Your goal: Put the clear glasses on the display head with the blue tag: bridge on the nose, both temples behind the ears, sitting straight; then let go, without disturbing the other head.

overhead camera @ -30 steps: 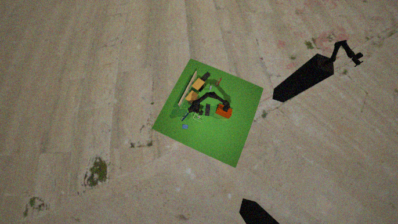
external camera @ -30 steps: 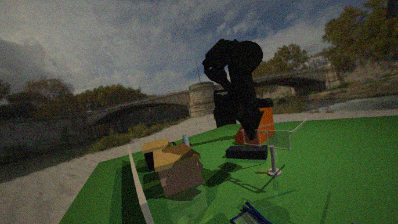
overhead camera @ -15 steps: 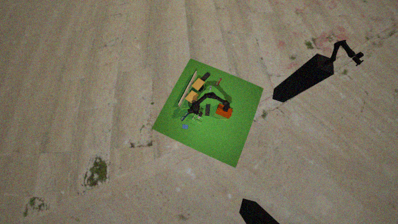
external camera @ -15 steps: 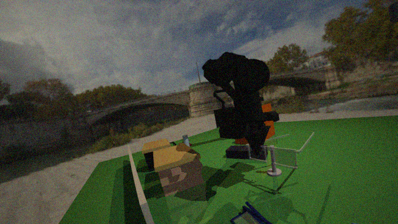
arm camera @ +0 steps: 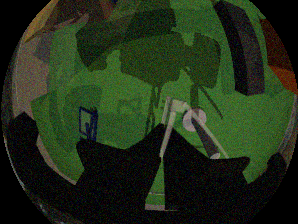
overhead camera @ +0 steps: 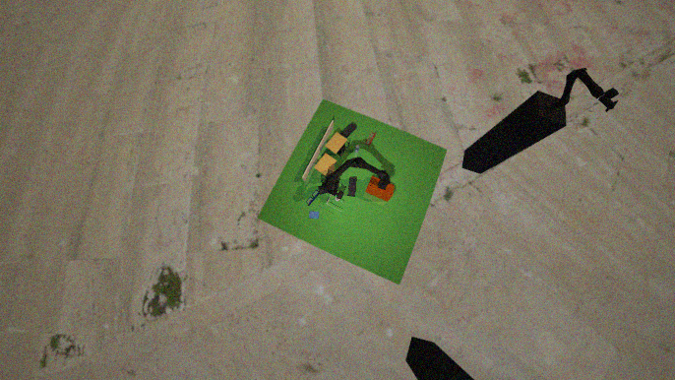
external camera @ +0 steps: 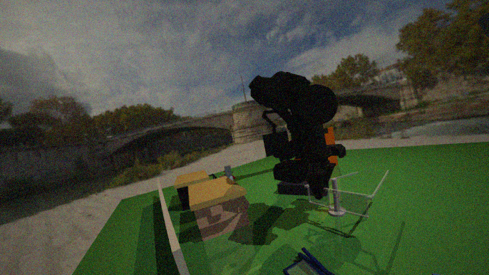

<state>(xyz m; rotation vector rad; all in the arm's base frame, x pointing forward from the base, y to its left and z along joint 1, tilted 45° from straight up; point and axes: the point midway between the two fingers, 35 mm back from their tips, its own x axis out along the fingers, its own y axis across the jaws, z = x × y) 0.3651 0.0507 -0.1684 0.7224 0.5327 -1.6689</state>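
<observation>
Right now my gripper tip is 5 cm past the grey peg, 4 cm above it and 2 cm to the right of it. Round my gripper tip: small blue square (21 cm to the left, 9 cm ahead, 6 cm below); pale strip (34 cm to the right, 23 cm ahead); display head (20 cm to the right, 10 cm ahead).
</observation>
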